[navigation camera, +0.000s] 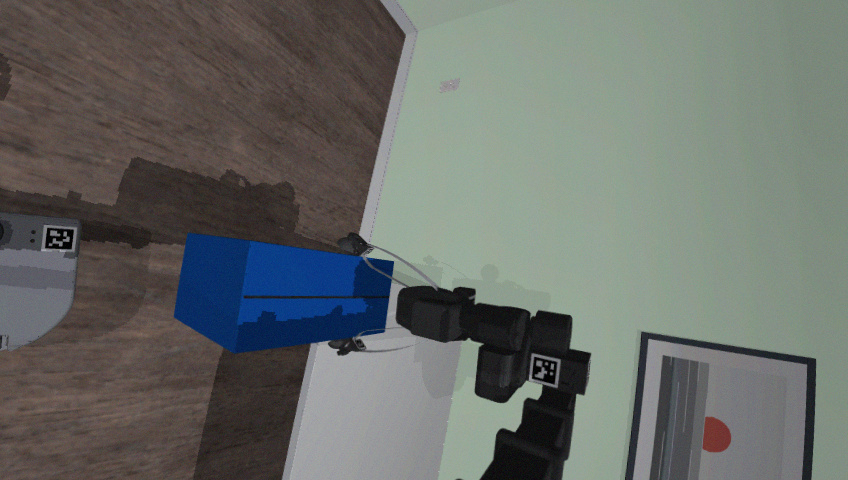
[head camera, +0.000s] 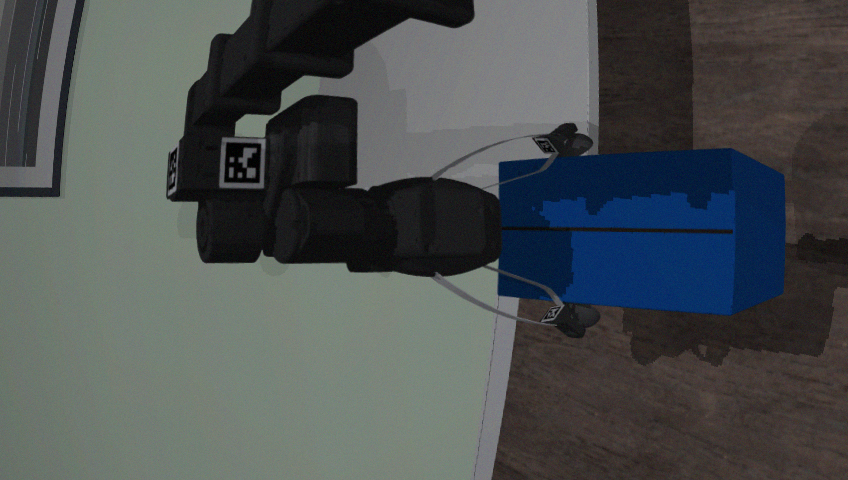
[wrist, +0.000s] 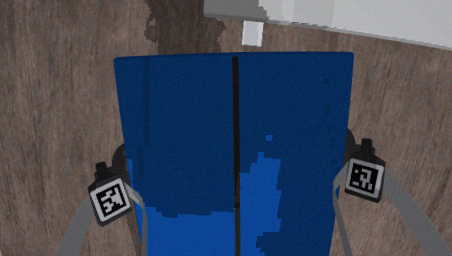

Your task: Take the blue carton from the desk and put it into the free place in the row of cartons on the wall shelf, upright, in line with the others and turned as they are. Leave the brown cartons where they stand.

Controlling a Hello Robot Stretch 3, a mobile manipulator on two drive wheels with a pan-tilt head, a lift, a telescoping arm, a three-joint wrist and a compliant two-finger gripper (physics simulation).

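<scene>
The blue carton looks upright, with a thin black line running down one face. My gripper is shut on it, one fingertip at each side near its top end. The carton hangs in the air over the floor, beside the end of the white desk. Its shadow falls on the floor. The wall shelf, its free place and the brown cartons do not show in these views. The carton's far side is hidden.
The green wall stands behind the arm, with a framed picture and a small socket plate. My base shows at the left of the navigation view. Brown wooden floor lies below.
</scene>
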